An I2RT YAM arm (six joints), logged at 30 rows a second.
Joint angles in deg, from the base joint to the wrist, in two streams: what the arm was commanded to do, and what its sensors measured. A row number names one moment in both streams.
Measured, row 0: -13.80 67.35 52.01 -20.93 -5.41 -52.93
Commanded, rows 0 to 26: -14.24 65.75 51.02 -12.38 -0.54 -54.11; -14.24 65.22 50.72 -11.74 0.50 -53.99; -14.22 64.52 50.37 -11.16 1.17 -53.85; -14.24 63.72 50.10 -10.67 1.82 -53.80; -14.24 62.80 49.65 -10.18 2.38 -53.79; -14.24 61.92 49.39 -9.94 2.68 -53.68; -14.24 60.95 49.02 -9.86 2.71 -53.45; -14.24 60.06 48.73 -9.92 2.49 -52.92; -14.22 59.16 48.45 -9.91 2.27 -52.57; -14.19 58.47 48.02 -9.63 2.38 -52.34; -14.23 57.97 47.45 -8.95 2.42 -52.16; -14.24 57.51 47.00 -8.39 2.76 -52.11; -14.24 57.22 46.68 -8.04 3.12 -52.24; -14.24 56.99 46.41 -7.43 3.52 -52.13; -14.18 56.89 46.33 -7.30 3.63 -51.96; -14.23 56.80 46.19 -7.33 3.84 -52.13; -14.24 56.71 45.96 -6.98 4.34 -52.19; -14.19 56.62 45.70 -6.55 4.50 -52.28; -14.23 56.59 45.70 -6.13 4.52 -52.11; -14.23 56.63 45.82 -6.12 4.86 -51.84; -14.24 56.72 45.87 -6.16 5.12 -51.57; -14.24 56.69 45.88 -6.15 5.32 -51.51; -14.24 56.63 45.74 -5.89 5.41 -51.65; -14.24 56.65 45.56 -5.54 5.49 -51.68; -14.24 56.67 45.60 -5.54 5.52 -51.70; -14.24 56.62 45.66 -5.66 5.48 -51.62; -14.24 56.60 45.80 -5.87 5.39 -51.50
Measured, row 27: -14.06 57.47 45.76 -8.78 3.90 -52.60
